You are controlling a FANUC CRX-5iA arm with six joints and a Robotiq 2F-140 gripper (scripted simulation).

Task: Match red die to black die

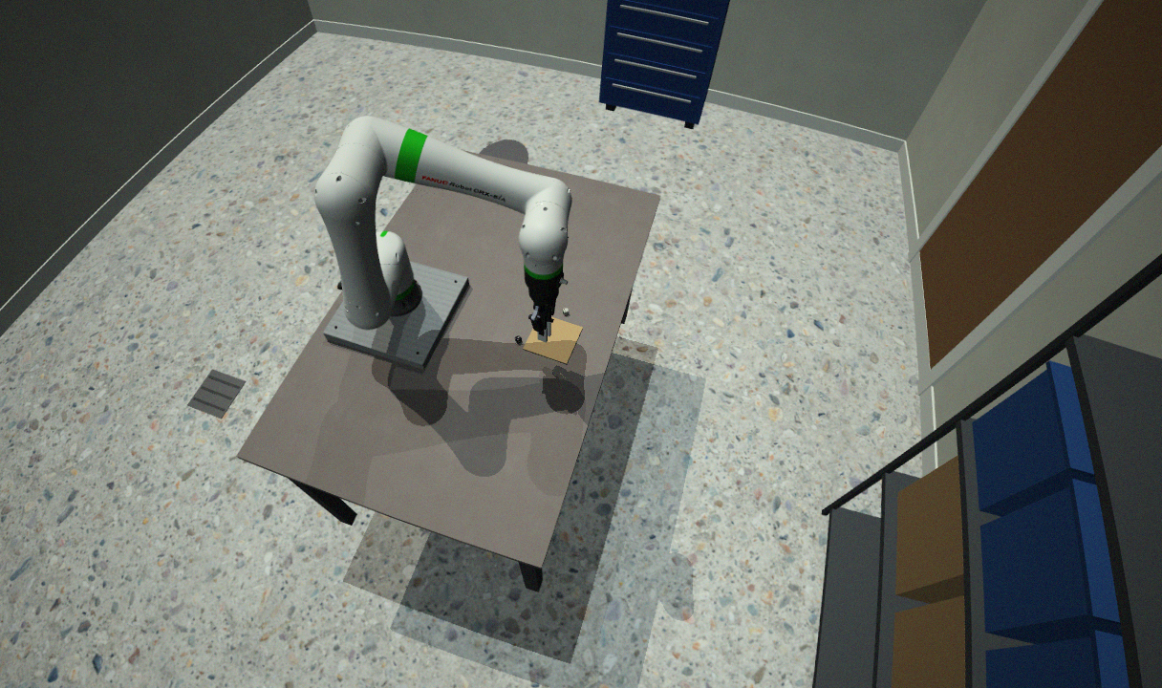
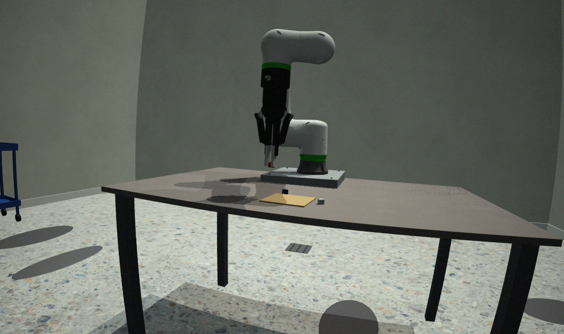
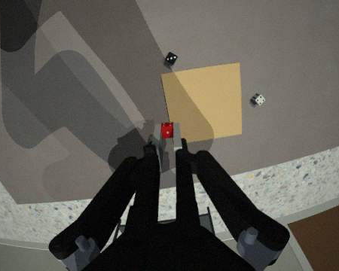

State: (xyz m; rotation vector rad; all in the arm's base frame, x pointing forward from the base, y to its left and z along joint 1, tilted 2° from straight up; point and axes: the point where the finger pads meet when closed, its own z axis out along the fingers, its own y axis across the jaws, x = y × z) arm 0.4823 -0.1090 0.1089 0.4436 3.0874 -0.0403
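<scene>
My gripper is now 10 mm short of the tan mat, 70 mm to the right of it and 130 mm above it. Also, from my hand: red die (10 mm behind, 30 mm below); white die (40 mm ahead, 170 mm to the left, 130 mm below); black die (90 mm behind, 40 mm to the left, 130 mm below).
</scene>
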